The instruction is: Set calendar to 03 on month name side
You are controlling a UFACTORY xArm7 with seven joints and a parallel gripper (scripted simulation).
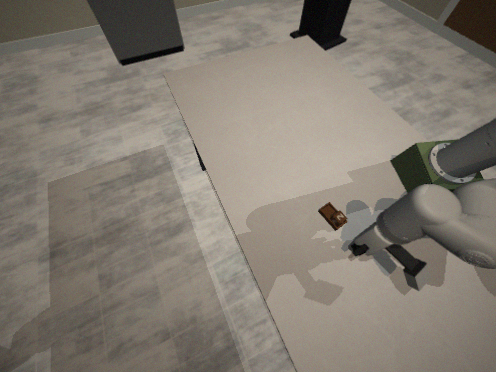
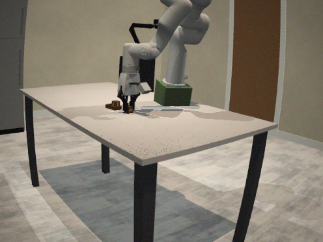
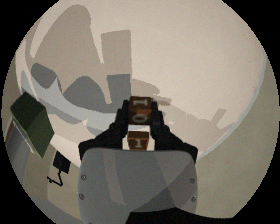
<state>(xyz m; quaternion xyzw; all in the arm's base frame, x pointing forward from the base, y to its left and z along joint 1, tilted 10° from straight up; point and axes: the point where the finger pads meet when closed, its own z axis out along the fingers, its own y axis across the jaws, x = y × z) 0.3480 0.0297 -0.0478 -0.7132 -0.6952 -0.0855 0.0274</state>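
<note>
Right now my hand is 11 cm to the left of the brown calendar tray and 2 cm above it.
</note>
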